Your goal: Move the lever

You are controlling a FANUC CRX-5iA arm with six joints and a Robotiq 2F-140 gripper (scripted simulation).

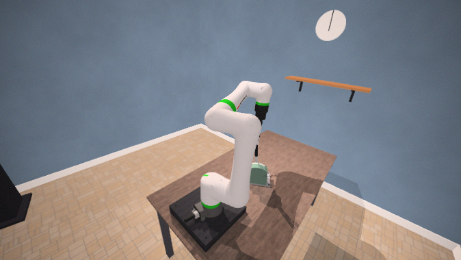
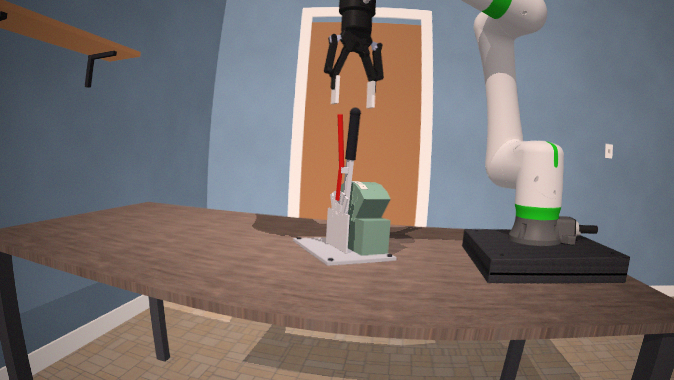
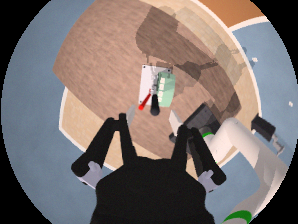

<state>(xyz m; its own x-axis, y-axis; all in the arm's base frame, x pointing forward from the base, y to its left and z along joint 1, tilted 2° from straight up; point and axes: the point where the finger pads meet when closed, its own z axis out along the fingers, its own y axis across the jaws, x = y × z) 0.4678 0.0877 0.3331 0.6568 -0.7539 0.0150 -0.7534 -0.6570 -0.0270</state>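
Right now my hand is 2 cm short of the red bar and 18 cm above it.
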